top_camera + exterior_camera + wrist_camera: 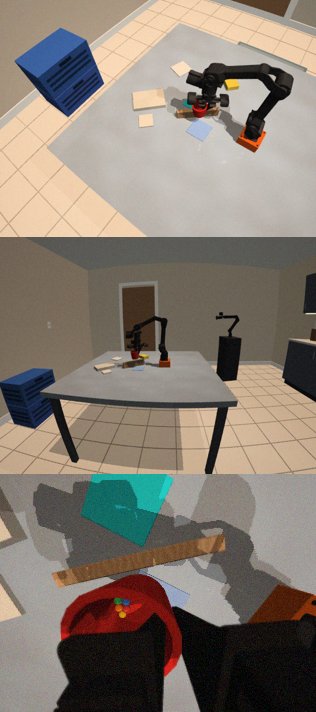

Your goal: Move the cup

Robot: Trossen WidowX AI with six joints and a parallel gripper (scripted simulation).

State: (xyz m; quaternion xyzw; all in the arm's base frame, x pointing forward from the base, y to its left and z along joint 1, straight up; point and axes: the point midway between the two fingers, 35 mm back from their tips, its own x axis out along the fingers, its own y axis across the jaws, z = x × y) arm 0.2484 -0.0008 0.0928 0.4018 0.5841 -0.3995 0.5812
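Right now the cyan pad is 13 cm below my gripper tip, 10 cm to the right of it and 9 cm ahead of it. From my gripper tip the other things lie so: wooden bar: 10 cm below, 4 cm ahead, 3 cm to the right; then red cup: 3 cm ahead, 1 cm to the left; then pale blue pad: 13 cm below, 5 cm to the left.
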